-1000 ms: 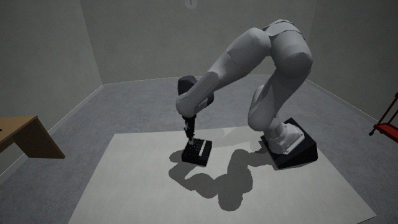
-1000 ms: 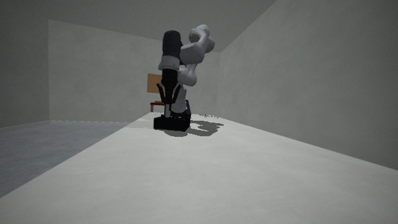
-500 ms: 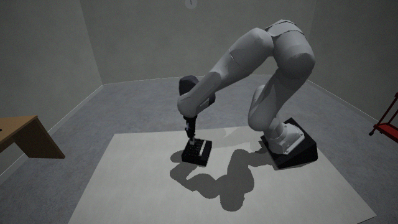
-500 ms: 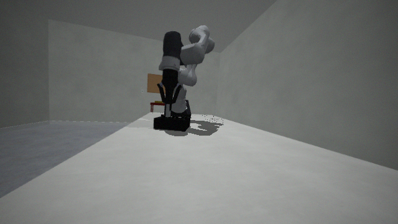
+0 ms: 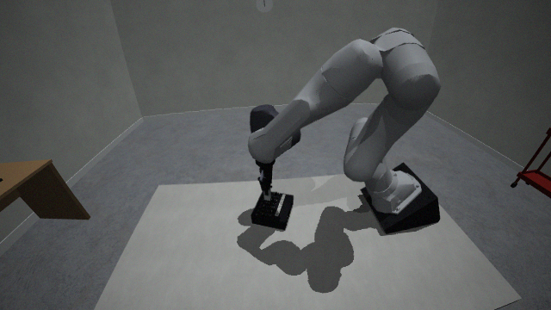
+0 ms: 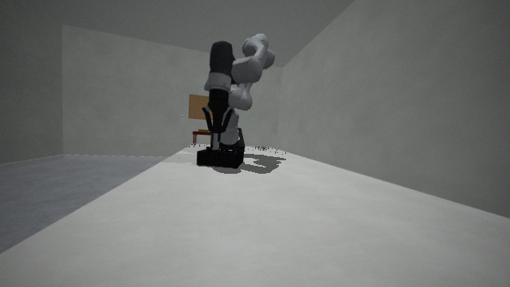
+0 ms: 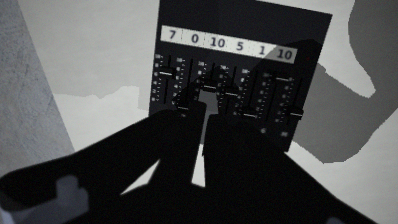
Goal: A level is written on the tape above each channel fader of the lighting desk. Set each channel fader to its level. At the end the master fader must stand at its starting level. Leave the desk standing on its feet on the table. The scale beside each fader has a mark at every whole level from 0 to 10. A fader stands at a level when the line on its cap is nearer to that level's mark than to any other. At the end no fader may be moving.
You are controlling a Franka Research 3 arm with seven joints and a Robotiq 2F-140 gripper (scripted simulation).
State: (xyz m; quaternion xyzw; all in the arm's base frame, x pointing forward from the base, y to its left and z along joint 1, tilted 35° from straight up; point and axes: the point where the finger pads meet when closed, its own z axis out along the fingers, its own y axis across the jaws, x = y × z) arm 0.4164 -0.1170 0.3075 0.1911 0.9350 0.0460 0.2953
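My gripper is now 20 mm to the left of the channel 2 fader cap and 30 mm above it. From my hand the other things lie so: channel 1 fader cap (40 mm behind, 30 mm to the right, 30 mm below); master fader cap (30 mm ahead, 90 mm to the left, 30 mm below).
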